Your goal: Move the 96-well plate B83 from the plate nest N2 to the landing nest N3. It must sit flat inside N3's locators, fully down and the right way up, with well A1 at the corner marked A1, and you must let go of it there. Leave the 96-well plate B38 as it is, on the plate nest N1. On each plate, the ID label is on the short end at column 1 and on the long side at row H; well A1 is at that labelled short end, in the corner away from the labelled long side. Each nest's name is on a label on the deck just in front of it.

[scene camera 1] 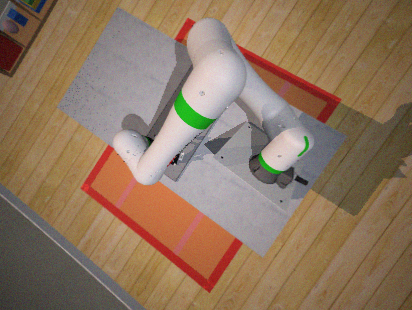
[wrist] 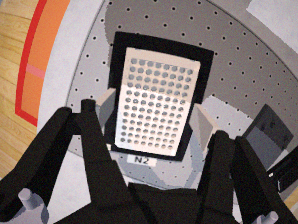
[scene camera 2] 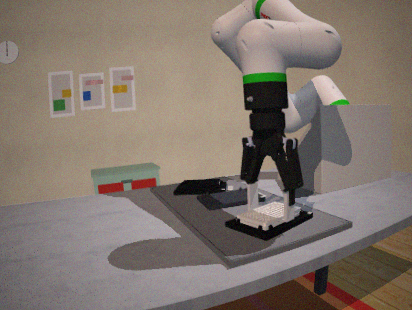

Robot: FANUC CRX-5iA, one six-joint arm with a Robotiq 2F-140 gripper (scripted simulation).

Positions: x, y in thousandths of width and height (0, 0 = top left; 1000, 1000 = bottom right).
Labels:
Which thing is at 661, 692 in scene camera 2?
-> A white 96-well plate.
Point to a dark grey nest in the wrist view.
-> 898, 641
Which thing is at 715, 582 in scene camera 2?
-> My gripper.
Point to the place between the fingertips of my gripper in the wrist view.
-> At 518, 475

